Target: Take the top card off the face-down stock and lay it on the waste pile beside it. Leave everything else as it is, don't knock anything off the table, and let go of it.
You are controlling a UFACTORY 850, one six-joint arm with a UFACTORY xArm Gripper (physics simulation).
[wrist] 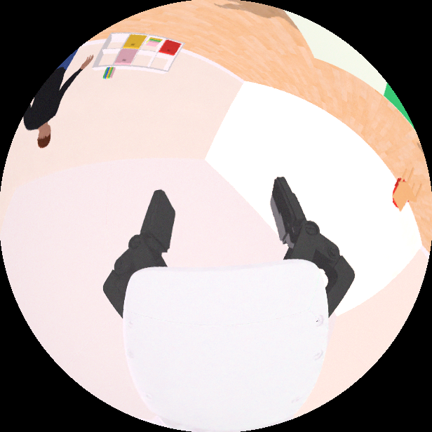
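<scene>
My gripper (219, 194) is open, its two dark fingers wide apart with nothing between them. Behind the fingers are the pale walls and ceiling of the room. The face-down stock, its top card and the waste pile do not show in the wrist view, and neither does the table they lie on.
A white shelf unit (181, 51) with yellow, pink and red boxes stands at the upper left. A person (44, 102) in a dark top is at the left edge. A wooden floor (345, 92) runs along the top and right. A wooden chair-like piece (403, 192) with red shows at the right edge.
</scene>
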